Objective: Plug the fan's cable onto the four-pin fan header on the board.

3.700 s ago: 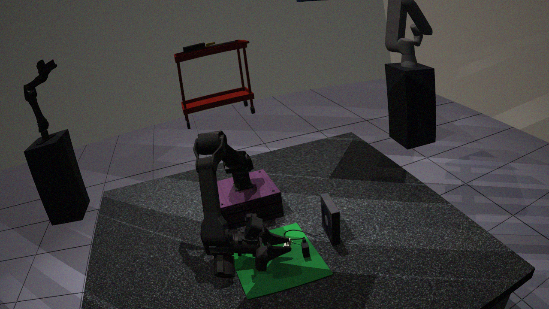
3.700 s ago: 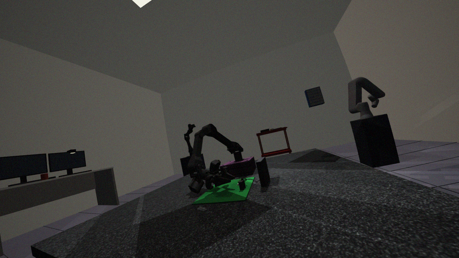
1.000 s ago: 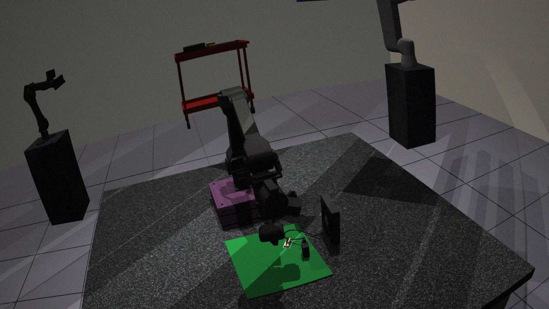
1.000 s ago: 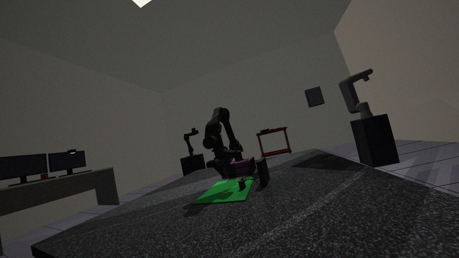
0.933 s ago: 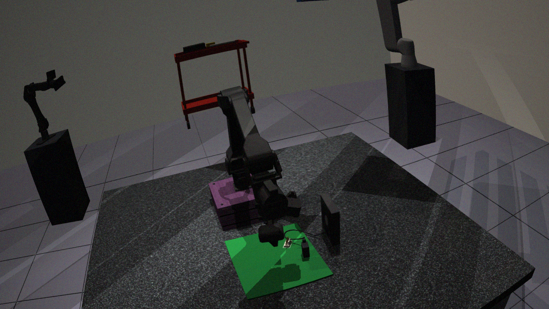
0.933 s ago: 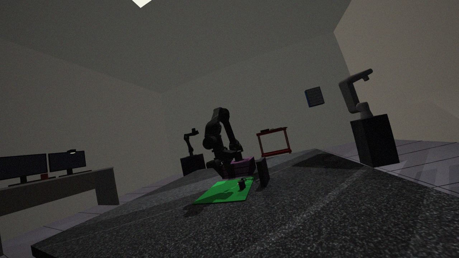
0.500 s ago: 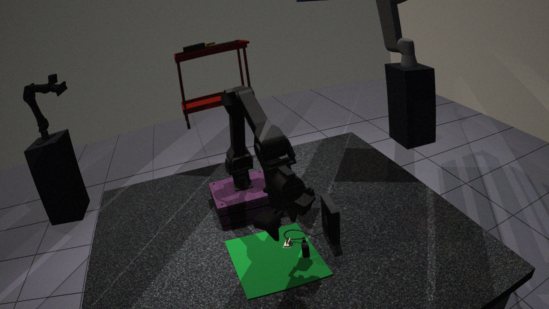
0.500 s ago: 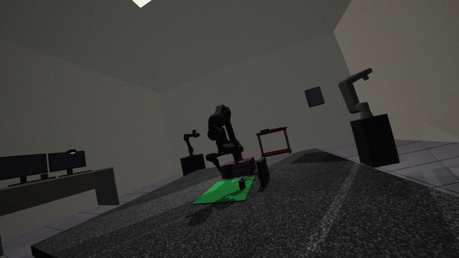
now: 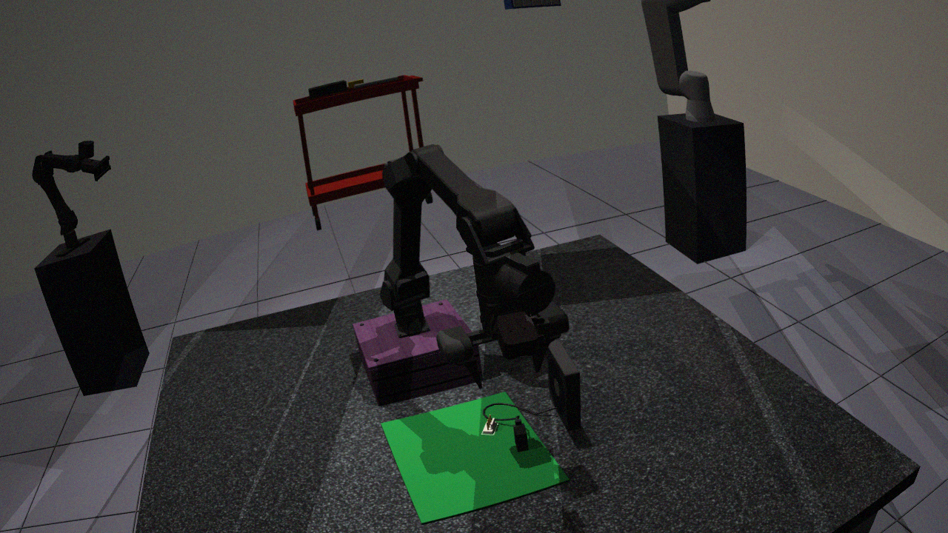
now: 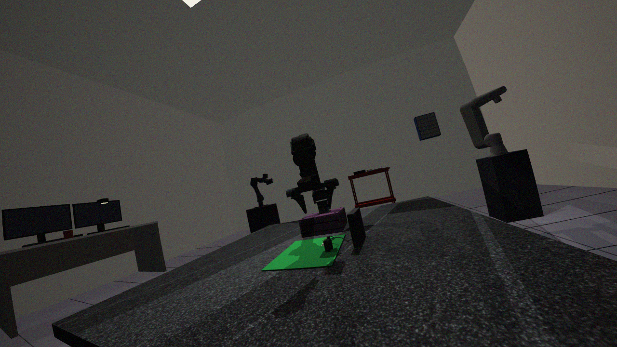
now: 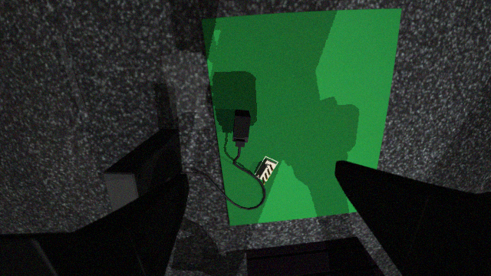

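My gripper tip is 10 mm to the right of the dark fan plug and 130 mm above it. The rest, counted from my gripper tip: white four-pin header 80 mm behind, 30 mm to the right, 150 mm below; black fan 70 mm behind, 100 mm to the left, 90 mm below; green board 30 mm behind, 80 mm to the right, 160 mm below.
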